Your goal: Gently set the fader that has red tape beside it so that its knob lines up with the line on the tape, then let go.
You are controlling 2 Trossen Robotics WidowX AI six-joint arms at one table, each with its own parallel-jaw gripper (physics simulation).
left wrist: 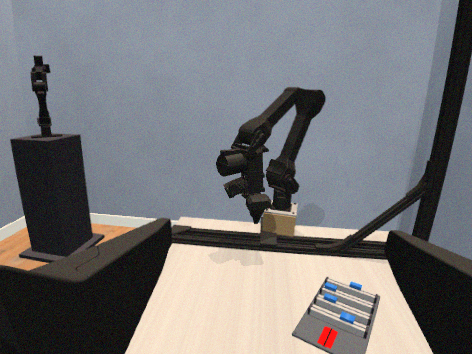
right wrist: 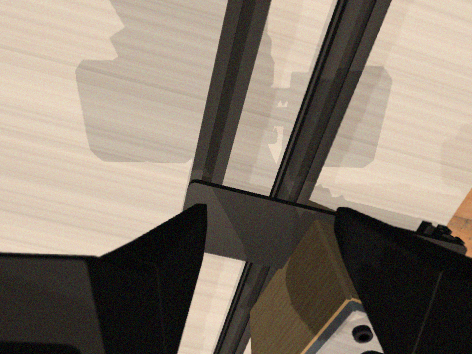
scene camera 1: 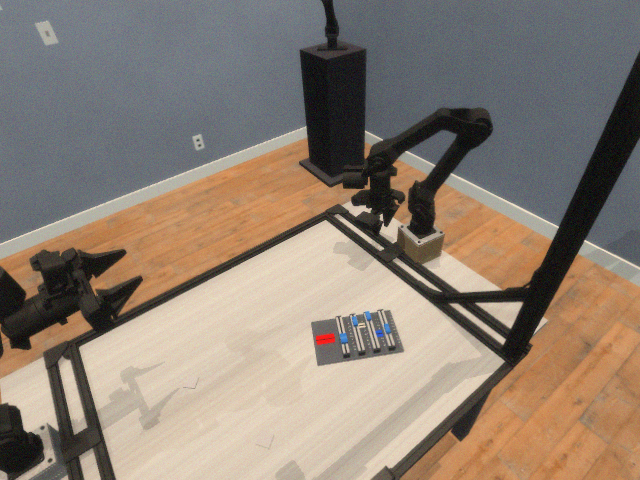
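Seen in the pictures: left gripper, fingertip midpoint: [left wrist: 278,235] [scene camera 1: 133,263]; right gripper, fingertip midpoint: [left wrist: 254,219] [right wrist: 270,216] [scene camera 1: 381,231]; left arm's base at its link origin: [scene camera 1: 24,457]; right arm's base at its link origin: [left wrist: 281,206] [scene camera 1: 421,229].
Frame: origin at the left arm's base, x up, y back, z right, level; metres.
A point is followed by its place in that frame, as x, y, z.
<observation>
A grey fader board [scene camera 1: 324,357] {-0.057, -0.621, 0.192} [left wrist: 306,329] {-0.057, -0.674, 0.115} lies on the table. Red tape [scene camera 1: 325,338] {-0.056, -0.658, 0.151} [left wrist: 327,337] {-0.056, -0.656, 0.152} with a dark line lies at one side. The nearest fader's blue knob [scene camera 1: 343,337] {-0.030, -0.684, 0.193} [left wrist: 347,317] {-0.030, -0.681, 0.193} looks close to level with the line in the scene view, but sits right of the line's extension in the left wrist view. My left gripper [scene camera 1: 133,265] {0.316, -0.352, 0.000} is open and empty, raised far from the board, at the left of the scene view. My right gripper [scene camera 1: 382,225] {0.018, -1.005, 0.009} [right wrist: 270,216] {0.018, -1.005, 0.009} is partly open and empty, pointing down above the frame rail near its own base.
Three other faders with blue knobs [scene camera 1: 354,320] {-0.030, -0.740, 0.173} [scene camera 1: 367,315] {-0.029, -0.776, 0.185} [scene camera 1: 387,328] {-0.029, -0.785, 0.247} stand on the board, with a darker blue mark [scene camera 1: 379,333] {-0.056, -0.773, 0.233} and a pale mark [scene camera 1: 361,325] {-0.056, -0.755, 0.184} between them. Black rails [scene camera 1: 206,271] {-0.042, -0.528, -0.270} edge the table, and a slanted black post [scene camera 1: 568,248] {0.314, -0.951, 0.493} rises at the right.
</observation>
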